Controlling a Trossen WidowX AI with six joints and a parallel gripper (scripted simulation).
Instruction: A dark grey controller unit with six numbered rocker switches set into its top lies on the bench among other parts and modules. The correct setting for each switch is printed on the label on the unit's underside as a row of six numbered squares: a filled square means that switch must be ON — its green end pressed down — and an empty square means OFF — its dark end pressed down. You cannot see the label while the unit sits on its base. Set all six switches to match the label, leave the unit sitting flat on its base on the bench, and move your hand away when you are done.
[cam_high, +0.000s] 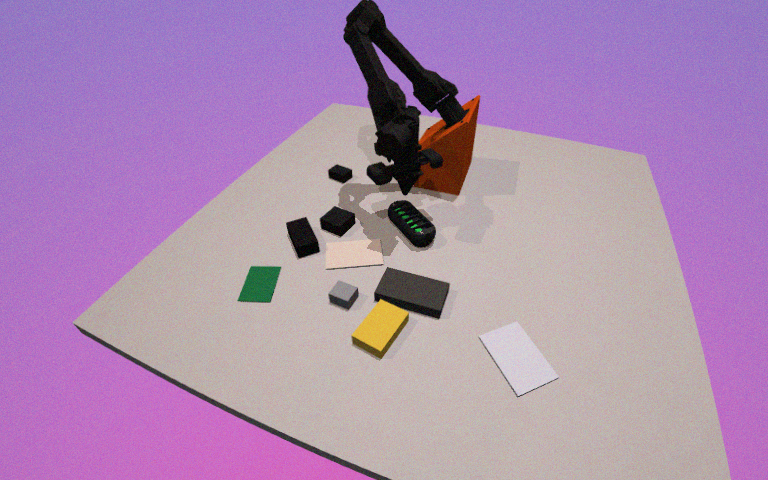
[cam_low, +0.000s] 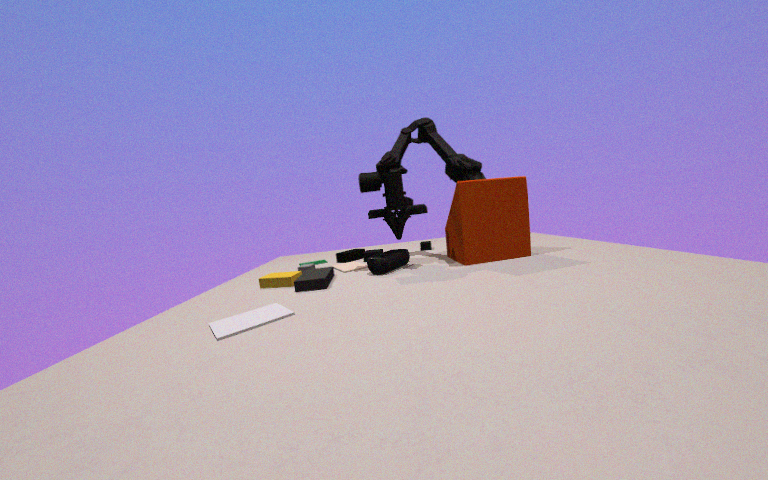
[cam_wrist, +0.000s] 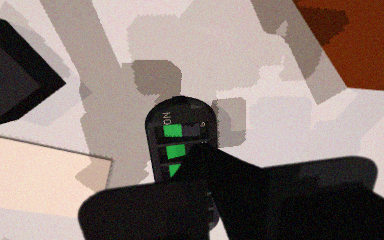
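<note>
The beige card lies 180 mm ahead of my gripper tip, 80 mm below it and 40 mm to the right of it. From my gripper tip the other things lie so: grey cube: 310 mm ahead, 70 mm below, 10 mm to the left; yellow block: 340 mm ahead, 130 mm to the left, 70 mm below; dark grey box: 230 mm ahead, 140 mm to the left, 70 mm below.
</note>
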